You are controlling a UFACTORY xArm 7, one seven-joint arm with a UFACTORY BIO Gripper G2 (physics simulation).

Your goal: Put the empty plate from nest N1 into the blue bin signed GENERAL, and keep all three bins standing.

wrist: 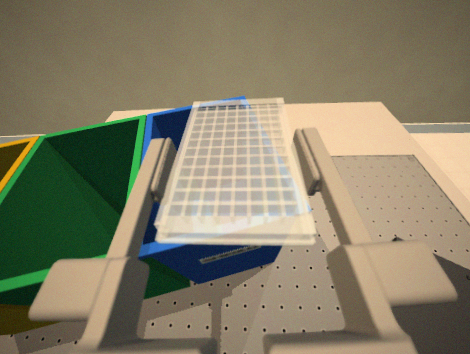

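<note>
A clear plate (pixel 235 150) with a grid of square wells is held between the two fingers of my gripper (pixel 236 165), roughly level. The gripper is shut on it. The blue bin (pixel 185 260) stands upright behind and below the plate. In this view the plate covers much of the bin's opening and reaches past its right rim. The text on the bin's front label cannot be read. The green bin (pixel 90 155) stands upright to the left of the blue one. Part of a yellow bin (pixel 19 162) shows at the left edge. Nest N1 cannot be made out.
A perforated grey deck (pixel 385 195) lies to the right and in front of the bins. A pale table top (pixel 350 120) extends behind it. A dark shape (pixel 450 310), too cut off to identify, is at the lower right. The green bin's rim runs close to the left finger.
</note>
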